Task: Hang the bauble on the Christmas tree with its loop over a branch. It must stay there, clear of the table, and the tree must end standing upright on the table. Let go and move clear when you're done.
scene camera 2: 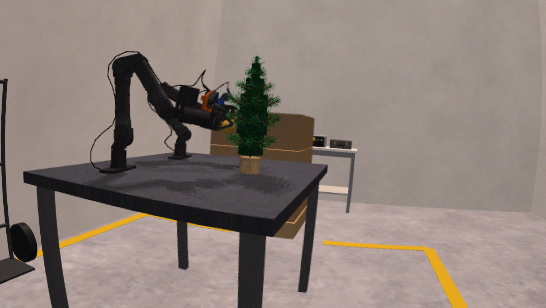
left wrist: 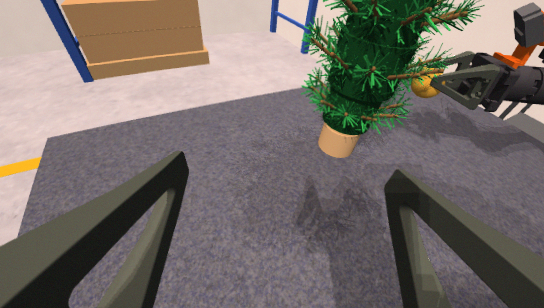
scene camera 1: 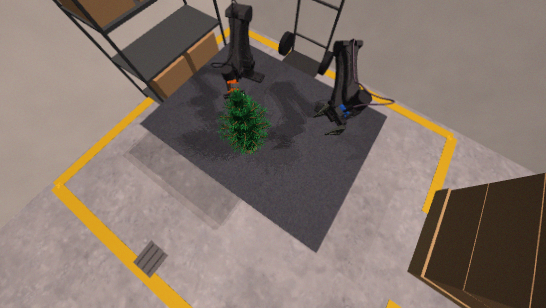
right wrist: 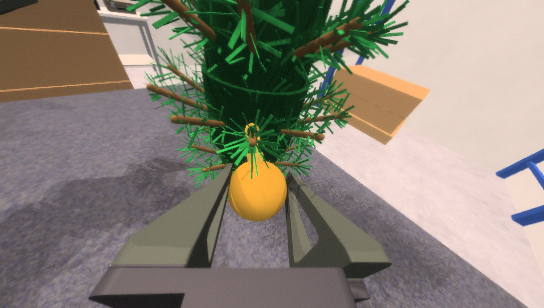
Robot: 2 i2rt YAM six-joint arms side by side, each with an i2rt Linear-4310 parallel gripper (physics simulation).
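Where they show: left gripper, fingertip midpoint: (scene camera 2: pixel 232 111) (left wrist: pixel 289 169) (scene camera 1: pixel 319 125); right gripper, fingertip midpoint: (scene camera 2: pixel 230 123) (right wrist: pixel 260 172); left arm's base, link origin: (scene camera 2: pixel 180 157); right arm's base, link origin: (scene camera 2: pixel 118 170) (scene camera 1: pixel 249 74).
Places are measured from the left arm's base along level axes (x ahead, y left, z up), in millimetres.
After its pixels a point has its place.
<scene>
The orange bauble (scene camera 2: pixel 229 126) (left wrist: pixel 423 88) {x 328, y -399, z 172 mm} (right wrist: pixel 257 192) {x 320, y -432, z 194 mm} is between the fingertips of my right gripper (left wrist: pixel 426 75) {x 340, y -419, z 186 mm} (right wrist: pixel 260 172) {x 340, y -419, z 186 mm}, which is shut on it beside the tree, above the table. Its loop (right wrist: pixel 251 126) {x 327, y -415, z 236 mm} stands upright around the tip of a low branch (right wrist: pixel 252 142) {x 332, y -413, z 220 mm} in the right wrist view; needles hide its lower part, so how deep the branch goes through is unclear. The Christmas tree (scene camera 1: pixel 245 125) {x 458, y -302, z 344 mm} (scene camera 2: pixel 254 110) {x 424, y -398, z 240 mm} (left wrist: pixel 372 60) {x 382, y -296, z 213 mm} stands upright on its wooden base (scene camera 2: pixel 249 165) {x 417, y -386, z 33 mm} (left wrist: pixel 338 142) {x 391, y -312, z 42 mm}. My left gripper (scene camera 1: pixel 321 124) {x 277, y -47, z 244 mm} (left wrist: pixel 289 169) {x 277, y -47, z 244 mm} is open and empty, apart from the tree.
The dark table (scene camera 1: pixel 295 200) {x 580, y -4, z 0 mm} (scene camera 2: pixel 150 192) {x 222, y -884, z 0 mm} (left wrist: pixel 240 130) {x 567, y -189, z 0 mm} carries both arms and the tree. More branches surround the bauble's branch on both sides and above. Beyond the table are a shelf rack (scene camera 1: pixel 104 39), a hand truck (scene camera 1: pixel 302 62) and large brown boxes (scene camera 1: pixel 495 240) (left wrist: pixel 135 30).
</scene>
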